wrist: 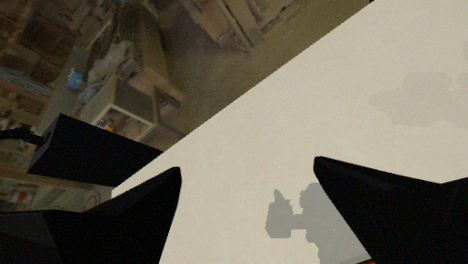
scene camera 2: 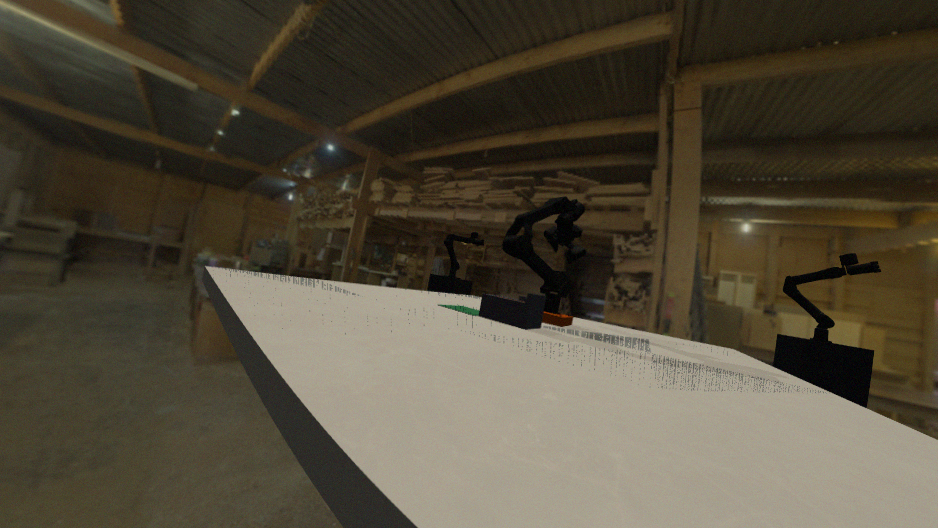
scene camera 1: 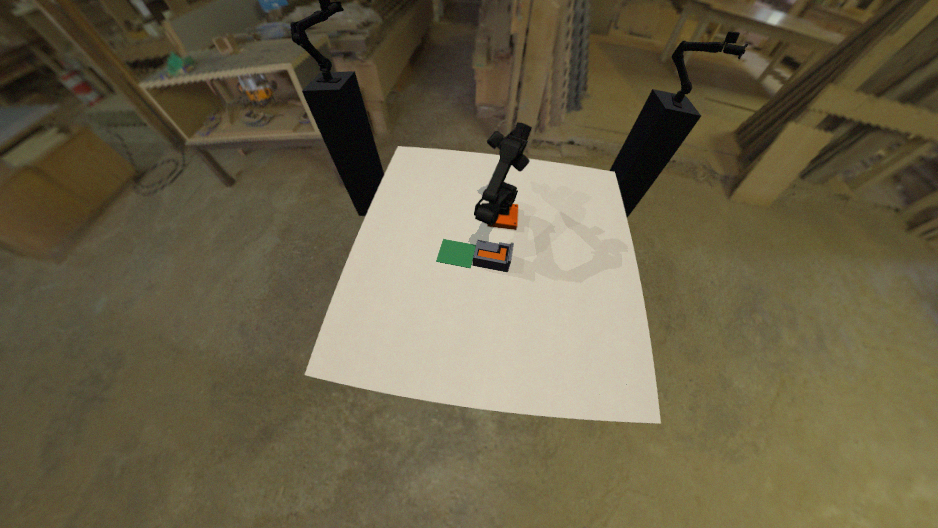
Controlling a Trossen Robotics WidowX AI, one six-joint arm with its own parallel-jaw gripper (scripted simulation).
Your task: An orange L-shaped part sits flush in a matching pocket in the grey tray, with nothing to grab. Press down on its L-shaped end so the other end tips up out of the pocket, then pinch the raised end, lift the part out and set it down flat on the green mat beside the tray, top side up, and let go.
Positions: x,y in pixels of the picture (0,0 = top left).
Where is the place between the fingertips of my gripper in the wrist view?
248,168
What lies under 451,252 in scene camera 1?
A green mat.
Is my gripper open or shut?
Open.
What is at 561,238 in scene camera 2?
My gripper.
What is my gripper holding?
Nothing.
